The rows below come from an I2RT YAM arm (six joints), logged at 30 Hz.
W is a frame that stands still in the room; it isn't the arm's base.
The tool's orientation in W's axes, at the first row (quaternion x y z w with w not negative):
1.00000, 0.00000, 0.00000, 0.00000
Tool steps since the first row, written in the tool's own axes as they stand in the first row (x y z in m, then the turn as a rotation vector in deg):
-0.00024, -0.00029, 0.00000, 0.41, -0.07, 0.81
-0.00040, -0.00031, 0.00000, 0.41, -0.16, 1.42
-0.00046, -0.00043, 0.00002, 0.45, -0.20, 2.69
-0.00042, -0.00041, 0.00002, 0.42, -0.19, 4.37
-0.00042, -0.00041, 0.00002, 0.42, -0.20, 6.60
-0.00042, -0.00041, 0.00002, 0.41, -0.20, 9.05
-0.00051, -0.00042, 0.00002, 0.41, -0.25, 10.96
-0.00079, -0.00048, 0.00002, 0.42, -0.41, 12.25
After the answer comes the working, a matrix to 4 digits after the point.
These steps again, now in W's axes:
-0.00024, 0.00029, 0.00000, 0.41, 0.07, -0.81
-0.00040, 0.00031, 0.00000, 0.41, 0.16, -1.42
-0.00046, 0.00043, -0.00002, 0.45, 0.20, -2.69
-0.00042, 0.00041, -0.00002, 0.42, 0.19, -4.37
-0.00042, 0.00041, -0.00002, 0.42, 0.20, -6.60
-0.00042, 0.00041, -0.00002, 0.41, 0.20, -9.05
-0.00051, 0.00042, -0.00002, 0.41, 0.25, -10.96
-0.00079, 0.00048, -0.00002, 0.42, 0.41, -12.25

The tool's axes in the first row as the columns of a matrix, in W's axes (rounded; the answer above uses it unrounded):
1.0000, 0.0000, 0.0000
0.0000, -1.0000, 0.0000
0.0000, 0.0000, -1.0000

